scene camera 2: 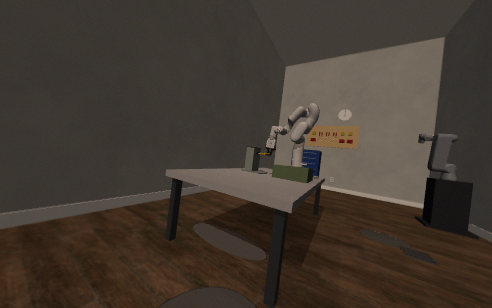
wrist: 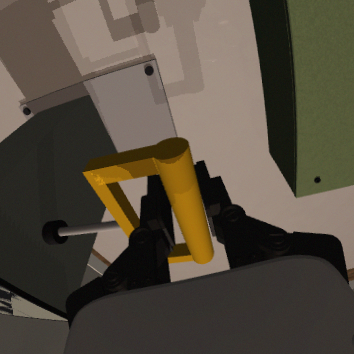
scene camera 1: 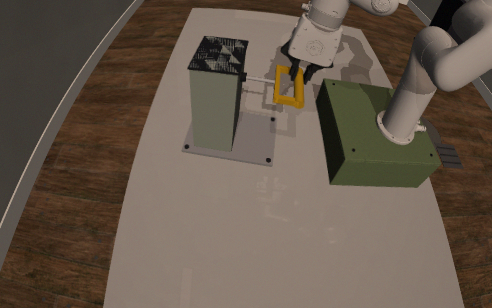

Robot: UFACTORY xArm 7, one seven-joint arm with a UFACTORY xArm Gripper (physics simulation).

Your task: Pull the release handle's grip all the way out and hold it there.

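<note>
The release handle is a yellow rectangular frame whose round grip bar (scene camera 1: 299, 89) (wrist: 186, 205) is on the side away from the post. A thin grey rod (scene camera 1: 260, 79) (wrist: 90, 229) joins the frame to a black collar (scene camera 1: 244, 77) (wrist: 55, 232) on the post; a length of rod shows between them. My gripper (scene camera 1: 301, 76) (wrist: 180, 182) is shut on the grip bar, one finger inside the frame and one outside. In scene camera 2 the handle (scene camera 2: 264, 154) and gripper show very small beside the post.
The tall grey-green post (scene camera 1: 214, 107) (scene camera 2: 251, 159) stands on a grey base plate (scene camera 1: 256, 142) (wrist: 131, 107). A green block (scene camera 1: 372, 145) (scene camera 2: 292, 173) (wrist: 325, 100) carries the arm's base, to the right of the handle. The pale table (scene camera 1: 210, 240) (scene camera 2: 225, 182) lies under them.
</note>
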